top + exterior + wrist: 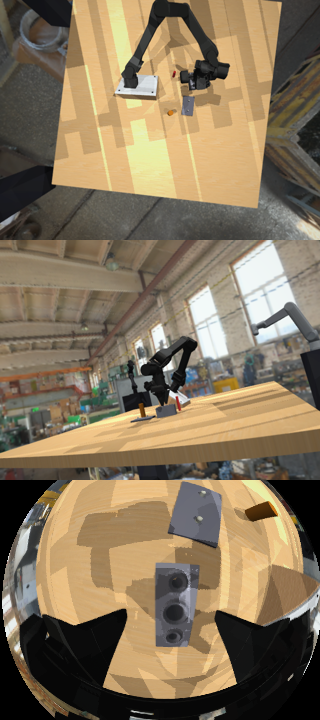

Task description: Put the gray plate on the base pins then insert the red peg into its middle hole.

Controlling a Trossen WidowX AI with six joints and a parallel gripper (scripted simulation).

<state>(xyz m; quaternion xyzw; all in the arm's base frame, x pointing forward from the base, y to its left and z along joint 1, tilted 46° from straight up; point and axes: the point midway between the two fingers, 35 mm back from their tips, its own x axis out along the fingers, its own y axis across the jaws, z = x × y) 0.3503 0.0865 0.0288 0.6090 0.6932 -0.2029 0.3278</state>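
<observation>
The gray plate lies 2 cm below my gripper tip. From my gripper tip the other things lie so: dark flat base (1 cm behind, 15 cm to the right, 5 cm below); red peg (12 cm behind, 3 cm to the left, 2 cm below); orange peg (12 cm behind, 21 cm to the right, 2 cm below).
</observation>
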